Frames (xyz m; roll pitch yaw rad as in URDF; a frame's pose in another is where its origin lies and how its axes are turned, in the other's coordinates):
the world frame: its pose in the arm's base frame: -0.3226 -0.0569 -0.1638 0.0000 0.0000 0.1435
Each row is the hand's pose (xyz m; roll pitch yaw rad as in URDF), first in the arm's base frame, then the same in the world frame.
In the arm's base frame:
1: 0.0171 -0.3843 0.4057 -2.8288 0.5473 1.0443
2: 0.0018 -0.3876 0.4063 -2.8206 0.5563 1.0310
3: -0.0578 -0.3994 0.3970 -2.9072 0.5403 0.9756
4: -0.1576 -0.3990 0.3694 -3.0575 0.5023 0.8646
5: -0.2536 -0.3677 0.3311 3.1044 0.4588 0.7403
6: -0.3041 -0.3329 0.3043 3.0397 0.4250 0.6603
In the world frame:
1: 0.2894 -0.3726 0.5695 -2.8288 0.5473 0.9008
2: 0.2738 -0.3737 0.5701 -2.8206 0.5563 0.8875
3: 0.2131 -0.3768 0.5608 -2.9072 0.5403 0.8321
4: 0.1144 -0.3622 0.5332 -3.0575 0.5023 0.7211
5: 0.0238 -0.3175 0.4949 3.1044 0.4588 0.5968
6: -0.0212 -0.2758 0.4681 3.0397 0.4250 0.5168

